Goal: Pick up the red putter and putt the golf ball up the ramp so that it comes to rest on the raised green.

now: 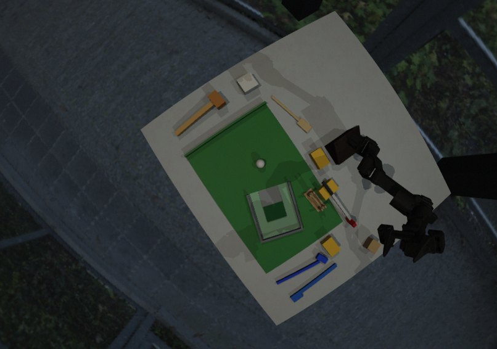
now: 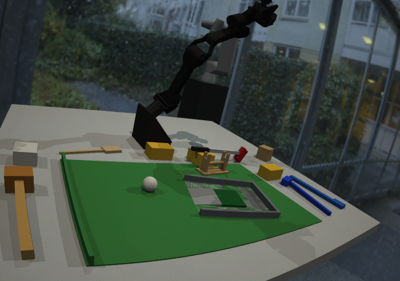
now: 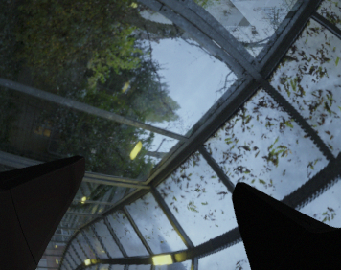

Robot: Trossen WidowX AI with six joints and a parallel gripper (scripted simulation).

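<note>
Now: gripper tip 66 cm above the red putter and 10 cm past it. Also, from my gripper tip: green mat: 70 cm below, 28 cm to the right, 15 cm ahead; wooden stool: 67 cm below, 9 cm to the right, 1 cm behind; brown block: 67 cm below, 30 cm to the left, 12 cm behind.
</note>
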